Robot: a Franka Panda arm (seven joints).
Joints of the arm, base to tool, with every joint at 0 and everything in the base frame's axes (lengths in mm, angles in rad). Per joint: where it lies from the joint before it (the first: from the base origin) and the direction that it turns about. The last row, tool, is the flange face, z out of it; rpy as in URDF.
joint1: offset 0 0 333 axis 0 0 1
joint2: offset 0 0 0 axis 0 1 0
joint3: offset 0 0 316 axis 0 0 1
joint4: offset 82.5 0 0 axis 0 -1 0
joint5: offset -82.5 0 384 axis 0 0 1
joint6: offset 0 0 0 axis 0 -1 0
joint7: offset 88 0 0 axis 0 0 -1
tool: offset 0 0 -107 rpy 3.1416 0 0
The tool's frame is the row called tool.
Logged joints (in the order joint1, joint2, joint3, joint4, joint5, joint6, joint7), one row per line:
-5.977, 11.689, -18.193, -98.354, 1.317, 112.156, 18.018
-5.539, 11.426, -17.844, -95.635, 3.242, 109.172, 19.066
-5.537, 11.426, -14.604, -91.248, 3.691, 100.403, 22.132
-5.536, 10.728, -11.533, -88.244, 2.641, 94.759, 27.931
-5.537, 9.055, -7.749, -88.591, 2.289, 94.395, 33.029
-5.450, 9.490, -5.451, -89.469, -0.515, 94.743, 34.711
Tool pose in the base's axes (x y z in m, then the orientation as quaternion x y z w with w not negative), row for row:
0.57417, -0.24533, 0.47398, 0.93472, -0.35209, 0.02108, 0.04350
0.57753, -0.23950, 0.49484, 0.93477, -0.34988, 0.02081, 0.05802
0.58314, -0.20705, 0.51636, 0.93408, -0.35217, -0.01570, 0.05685
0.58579, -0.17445, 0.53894, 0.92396, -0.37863, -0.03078, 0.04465
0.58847, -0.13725, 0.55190, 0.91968, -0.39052, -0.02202, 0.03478
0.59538, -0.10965, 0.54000, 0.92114, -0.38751, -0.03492, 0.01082
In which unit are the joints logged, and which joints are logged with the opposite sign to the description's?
The joints are logged in degrees. Opposite sign: joint5.
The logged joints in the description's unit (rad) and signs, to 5 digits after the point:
-0.10432, 0.20401, -0.31753, -1.71660, -0.02299, 1.95749, 0.31447
-0.09667, 0.19942, -0.31144, -1.66915, -0.05658, 1.90541, 0.33276
-0.09664, 0.19942, -0.25489, -1.59258, -0.06442, 1.75236, 0.38628
-0.09662, 0.18724, -0.20129, -1.54015, -0.04609, 1.65386, 0.48749
-0.09664, 0.15804, -0.13525, -1.54620, -0.03995, 1.64750, 0.57646
-0.09512, 0.16563, -0.09514, -1.56153, 0.00899, 1.65358, 0.60582

